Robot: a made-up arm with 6 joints.
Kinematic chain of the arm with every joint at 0, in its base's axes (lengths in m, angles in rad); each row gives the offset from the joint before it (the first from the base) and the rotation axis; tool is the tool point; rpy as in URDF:
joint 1: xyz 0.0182 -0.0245 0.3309 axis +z
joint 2: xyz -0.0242 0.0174 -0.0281 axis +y
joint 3: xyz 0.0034 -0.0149 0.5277 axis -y
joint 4: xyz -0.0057 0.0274 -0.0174 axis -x
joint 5: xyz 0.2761 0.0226 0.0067 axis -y
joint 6: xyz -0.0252 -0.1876 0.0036 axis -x
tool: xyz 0.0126 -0.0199 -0.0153 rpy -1.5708 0 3.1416
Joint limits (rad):
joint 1: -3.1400..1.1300
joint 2: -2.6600..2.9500
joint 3: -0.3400..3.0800
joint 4: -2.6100..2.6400
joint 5: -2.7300..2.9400
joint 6: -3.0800..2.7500
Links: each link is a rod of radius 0.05 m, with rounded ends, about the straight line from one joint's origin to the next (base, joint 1, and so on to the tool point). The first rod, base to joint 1, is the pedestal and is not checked.
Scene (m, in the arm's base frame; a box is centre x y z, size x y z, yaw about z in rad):
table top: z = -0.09
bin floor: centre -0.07 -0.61 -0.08 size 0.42 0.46 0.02 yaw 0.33
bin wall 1: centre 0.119 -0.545 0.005 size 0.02 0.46 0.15 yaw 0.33
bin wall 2: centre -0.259 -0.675 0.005 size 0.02 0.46 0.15 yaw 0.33
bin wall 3: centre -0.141 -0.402 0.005 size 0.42 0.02 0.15 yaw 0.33
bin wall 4: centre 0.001 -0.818 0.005 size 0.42 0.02 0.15 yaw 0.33
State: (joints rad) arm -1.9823 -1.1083 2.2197 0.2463 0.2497 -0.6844
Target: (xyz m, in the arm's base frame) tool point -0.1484 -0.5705 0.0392
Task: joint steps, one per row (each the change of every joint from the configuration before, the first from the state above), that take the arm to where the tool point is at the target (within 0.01 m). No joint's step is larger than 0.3 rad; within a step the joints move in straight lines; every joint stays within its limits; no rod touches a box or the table.
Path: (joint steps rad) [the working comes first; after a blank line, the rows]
Joints at the target: -1.6907 1.5186 0.6087 -0.6175 0.2526 -0.6661
Straight joint move there: clear.

1: 0.0324 0.2919 -0.1790 -0.0960 0.0003 0.0020
2: 0.0324 0.2919 -0.1790 -0.0960 0.0004 0.0021
3: 0.0324 0.2918 -0.1790 -0.0959 0.0003 0.0020
4: 0.0324 0.2919 -0.1790 -0.0960 0.0003 0.0020
5: 0.0324 0.2919 -0.1790 -0.0960 0.0003 0.0021
6: 0.0324 0.2919 -0.1790 -0.0960 0.0004 0.0020
7: 0.0324 0.2919 -0.1790 -0.0960 0.0003 0.0021
8: 0.0324 0.2919 -0.1790 -0.0959 0.0003 0.0020
9: 0.0324 0.2918 -0.1790 -0.0960 0.0003 0.0020

